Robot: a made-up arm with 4 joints. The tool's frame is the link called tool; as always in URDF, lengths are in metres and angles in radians. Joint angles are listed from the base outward. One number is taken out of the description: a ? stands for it. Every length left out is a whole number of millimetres.
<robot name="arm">
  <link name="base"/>
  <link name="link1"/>
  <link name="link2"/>
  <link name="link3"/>
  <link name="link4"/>
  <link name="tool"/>
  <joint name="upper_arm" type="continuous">
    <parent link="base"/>
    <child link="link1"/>
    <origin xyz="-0.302 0 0.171" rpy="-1.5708 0 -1.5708"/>
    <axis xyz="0 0 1"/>
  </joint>
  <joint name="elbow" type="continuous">
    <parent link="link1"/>
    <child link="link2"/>
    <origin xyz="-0.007 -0.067 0" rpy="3.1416 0 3.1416"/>
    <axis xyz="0 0 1"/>
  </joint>
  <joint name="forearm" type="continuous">
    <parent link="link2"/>
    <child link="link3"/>
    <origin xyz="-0.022 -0.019 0" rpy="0 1.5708 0"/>
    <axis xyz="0 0 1"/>
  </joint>
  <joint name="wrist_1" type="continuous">
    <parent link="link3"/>
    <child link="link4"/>
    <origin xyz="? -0.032 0" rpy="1.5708 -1.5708 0"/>
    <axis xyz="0 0 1"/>
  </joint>
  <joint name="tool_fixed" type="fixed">
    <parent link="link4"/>
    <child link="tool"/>
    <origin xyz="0.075 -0.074 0" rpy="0 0 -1.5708"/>
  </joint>
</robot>
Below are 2 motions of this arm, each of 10 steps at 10 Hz.
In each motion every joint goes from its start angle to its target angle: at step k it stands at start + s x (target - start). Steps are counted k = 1, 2, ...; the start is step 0. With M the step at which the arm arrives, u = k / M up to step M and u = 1 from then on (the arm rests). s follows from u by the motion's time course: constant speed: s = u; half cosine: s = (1 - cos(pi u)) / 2; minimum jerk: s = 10 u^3 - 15 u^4 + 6 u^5.
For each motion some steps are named. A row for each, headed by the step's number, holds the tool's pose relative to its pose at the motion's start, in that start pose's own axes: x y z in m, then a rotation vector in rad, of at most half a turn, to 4 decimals.
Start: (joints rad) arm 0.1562 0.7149 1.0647 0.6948
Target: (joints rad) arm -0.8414 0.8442 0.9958 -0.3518
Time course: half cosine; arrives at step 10
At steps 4, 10:
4: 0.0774 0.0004 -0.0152 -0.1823 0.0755 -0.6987
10: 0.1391 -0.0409 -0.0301 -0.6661 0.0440 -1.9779

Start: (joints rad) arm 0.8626 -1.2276 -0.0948 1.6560
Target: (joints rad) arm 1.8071 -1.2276 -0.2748 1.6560
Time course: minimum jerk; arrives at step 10
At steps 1, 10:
1: -0.0004 0.0000 0.0005 -0.0022 -0.0079 -0.0008
10: -0.0509 -0.0018 0.0469 -0.2449 -0.9121 -0.1738

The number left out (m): -0.14
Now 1 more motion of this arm.
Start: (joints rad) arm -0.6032 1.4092 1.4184 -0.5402
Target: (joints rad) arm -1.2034 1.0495 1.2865 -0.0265
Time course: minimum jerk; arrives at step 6
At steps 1, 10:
1: -0.0031 0.0014 0.0000 0.0012 -0.0047 0.0098
10: -0.0867 0.0505 -0.0058 -0.0134 -0.1407 0.2779

